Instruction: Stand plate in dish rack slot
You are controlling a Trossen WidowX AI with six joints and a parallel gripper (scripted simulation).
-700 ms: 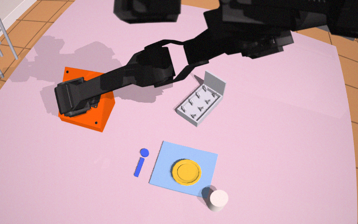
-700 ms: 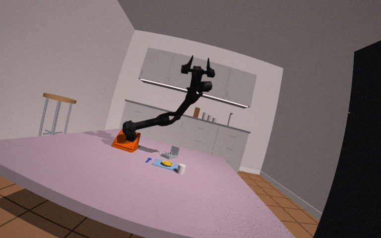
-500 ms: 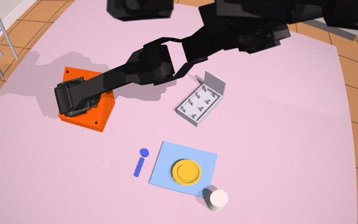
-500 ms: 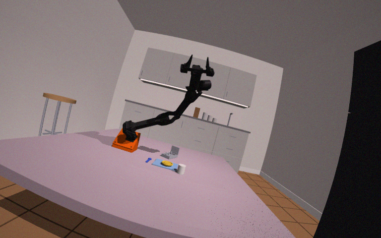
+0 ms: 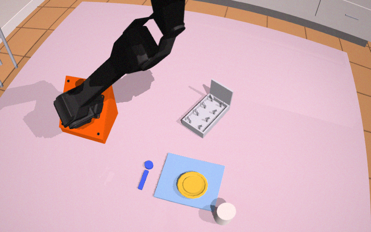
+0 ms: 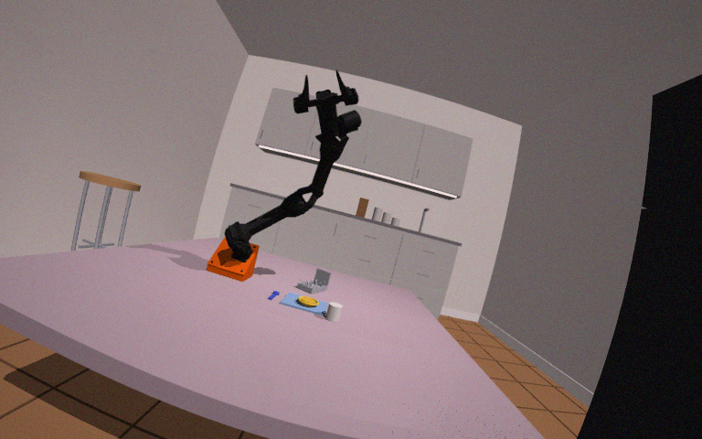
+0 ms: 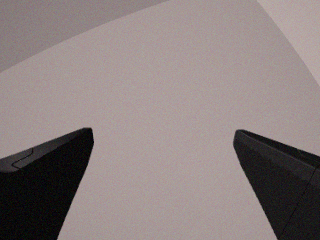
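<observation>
Now: the yellow plate 670 mm below my gripper tip, 220 mm to the left of it and 100 mm ahead of it. Also, from my gripper tip: blue spoon (680 mm below, 220 mm to the left, 20 mm behind); white cup (660 mm below, 190 mm ahead, 160 mm to the left); light blue mat (680 mm below, 240 mm to the left, 90 mm ahead).
</observation>
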